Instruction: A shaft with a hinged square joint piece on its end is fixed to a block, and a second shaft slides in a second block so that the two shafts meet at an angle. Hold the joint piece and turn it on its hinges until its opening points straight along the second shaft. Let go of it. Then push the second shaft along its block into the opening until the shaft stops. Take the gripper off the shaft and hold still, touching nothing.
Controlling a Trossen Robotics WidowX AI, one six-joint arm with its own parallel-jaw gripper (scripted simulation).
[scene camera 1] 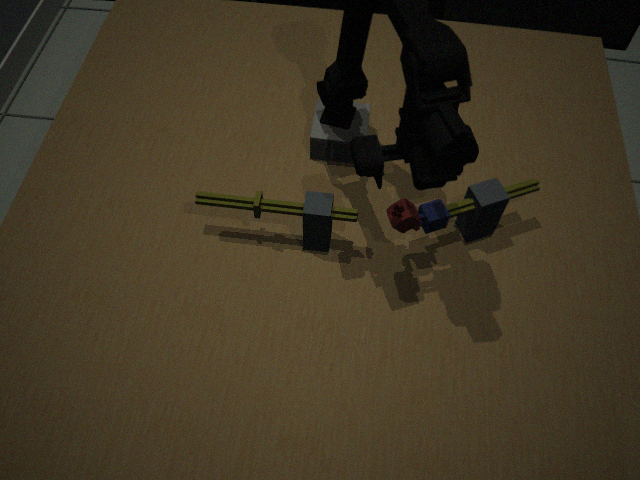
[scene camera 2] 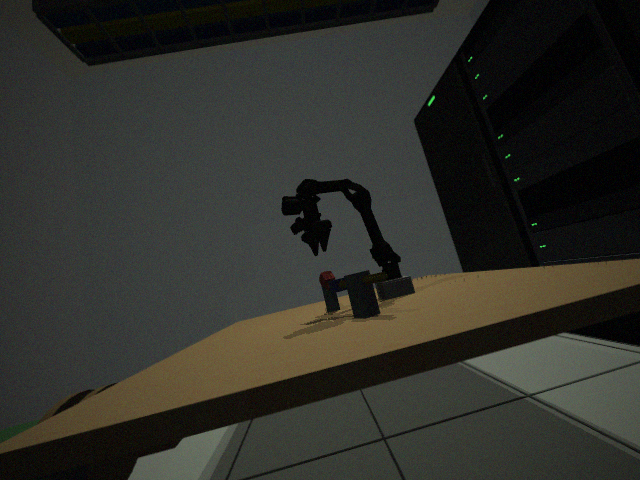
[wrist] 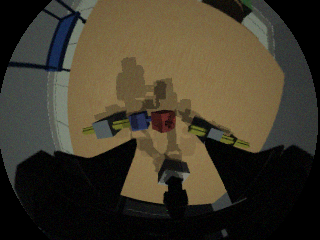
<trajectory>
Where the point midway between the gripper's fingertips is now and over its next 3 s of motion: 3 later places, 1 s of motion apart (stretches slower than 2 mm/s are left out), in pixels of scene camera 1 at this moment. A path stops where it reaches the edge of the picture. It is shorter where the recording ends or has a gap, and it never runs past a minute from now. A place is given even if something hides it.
My gripper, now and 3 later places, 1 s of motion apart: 406, 183; 405, 187; 405, 193; 398, 220
</trajectory>
